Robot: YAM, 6 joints.
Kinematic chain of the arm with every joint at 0, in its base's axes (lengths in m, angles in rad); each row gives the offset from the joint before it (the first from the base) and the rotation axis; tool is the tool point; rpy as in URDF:
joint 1: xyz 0 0 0.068 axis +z
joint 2: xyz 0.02 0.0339 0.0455 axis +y
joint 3: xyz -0.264 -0.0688 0 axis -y
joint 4: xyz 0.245 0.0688 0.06 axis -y
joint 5: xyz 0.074 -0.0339 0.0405 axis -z
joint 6: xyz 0.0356 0 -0.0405 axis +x
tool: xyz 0 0 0 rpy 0 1.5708 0
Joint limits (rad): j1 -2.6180..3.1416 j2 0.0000..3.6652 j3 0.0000..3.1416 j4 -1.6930..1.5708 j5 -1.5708..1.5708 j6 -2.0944..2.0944
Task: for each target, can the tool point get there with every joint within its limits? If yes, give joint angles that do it. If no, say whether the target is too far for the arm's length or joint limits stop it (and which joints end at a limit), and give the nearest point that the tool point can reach.
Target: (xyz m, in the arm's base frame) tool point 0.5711 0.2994 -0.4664
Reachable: no: too far | nearest point 0.4325 0.2268 -0.2895 | short by 0.236 m
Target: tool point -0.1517 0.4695 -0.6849
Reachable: no: too far | nearest point -0.1148 0.3553 -0.3582 | short by 0.348 m
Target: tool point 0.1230 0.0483 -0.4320
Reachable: no: joint limits stop it (at a limit: joint 2) | nearest point 0.1401 0.0550 -0.3668 | short by 0.068 m
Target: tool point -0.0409 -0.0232 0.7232
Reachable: yes | joints -0.0828 1.4102 2.7520 0.3708 0.8383 -0.0553
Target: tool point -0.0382 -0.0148 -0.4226
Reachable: no: joint limits stop it (at a limit: joint 1, joint 2) | nearest point -0.0727 -0.0400 -0.3401 | short by 0.093 m
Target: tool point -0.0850 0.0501 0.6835
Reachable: yes | joints 2.2801 1.3511 2.3692 -0.0831 -1.1096 1.3590
